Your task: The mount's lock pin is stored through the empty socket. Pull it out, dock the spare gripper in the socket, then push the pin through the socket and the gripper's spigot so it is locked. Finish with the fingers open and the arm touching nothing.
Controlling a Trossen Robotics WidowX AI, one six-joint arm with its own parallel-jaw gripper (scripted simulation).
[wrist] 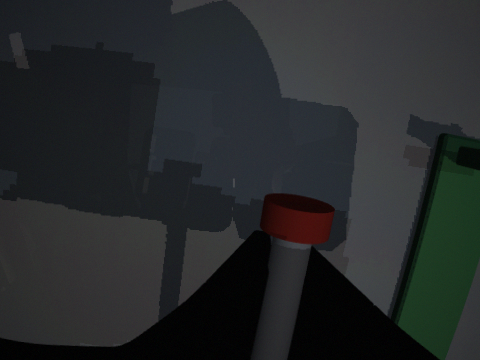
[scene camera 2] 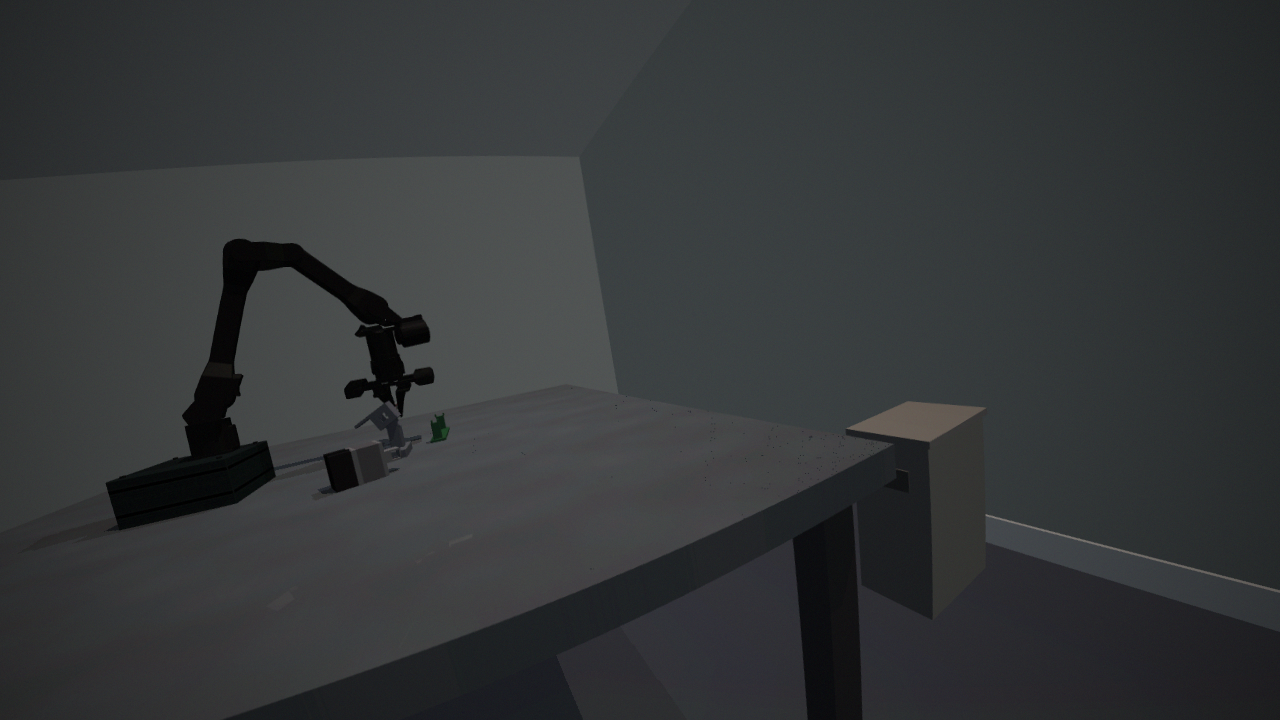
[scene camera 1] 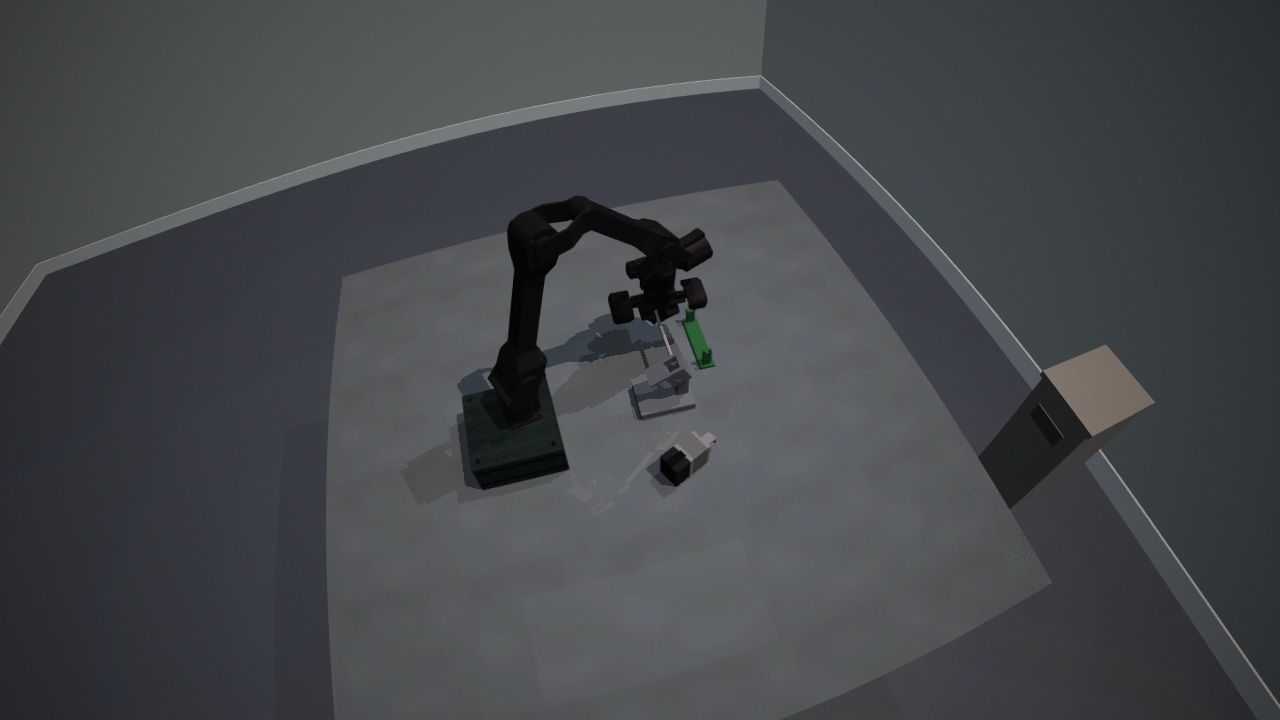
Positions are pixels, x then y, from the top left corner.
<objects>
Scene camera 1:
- gripper: 656,322
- spare gripper: 690,454
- green pin rack: 703,355
</objects>
